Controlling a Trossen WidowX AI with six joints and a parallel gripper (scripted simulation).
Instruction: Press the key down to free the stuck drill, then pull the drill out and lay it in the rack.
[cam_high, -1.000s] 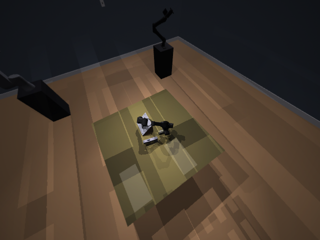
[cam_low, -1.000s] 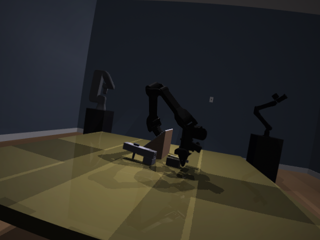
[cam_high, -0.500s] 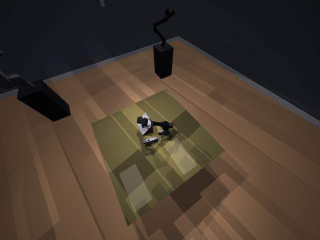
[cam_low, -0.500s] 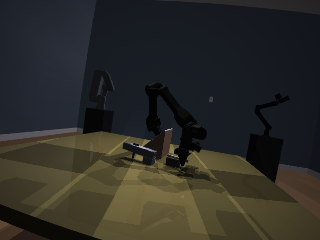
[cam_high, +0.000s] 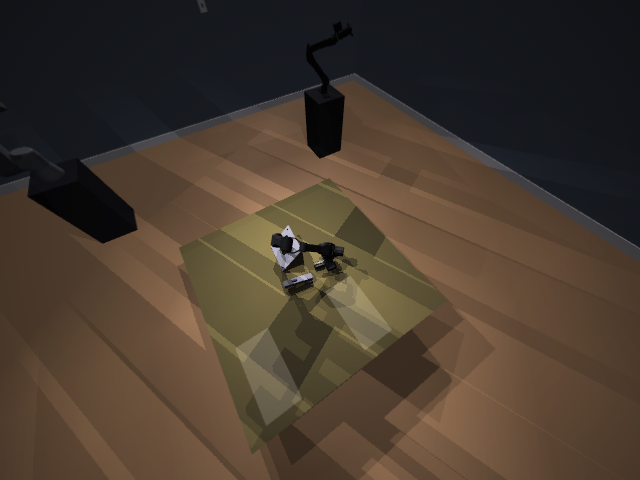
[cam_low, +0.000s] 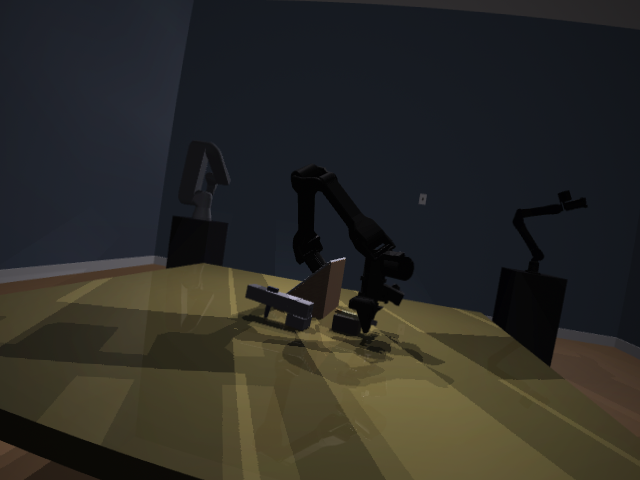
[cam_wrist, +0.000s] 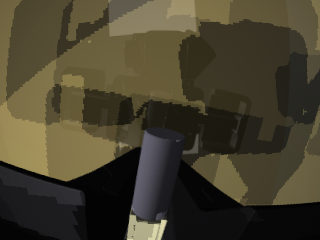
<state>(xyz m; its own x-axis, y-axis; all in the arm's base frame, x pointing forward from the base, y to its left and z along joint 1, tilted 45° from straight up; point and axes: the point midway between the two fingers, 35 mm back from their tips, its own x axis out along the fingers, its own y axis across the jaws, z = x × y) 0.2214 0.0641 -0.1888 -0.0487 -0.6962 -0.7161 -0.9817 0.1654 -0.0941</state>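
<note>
Now: gripper tip 4 cm to the left of the drill, 4 cm below it and 1 cm past it. Round my gripper tip: dark key: 26 cm to the right, 4 cm above, 3 cm ahead; dark block: 5 cm to the right, 1 cm behind, 1 cm above; grey block-shaped holder: 23 cm to the right, 4 cm above, 3 cm ahead.
</note>
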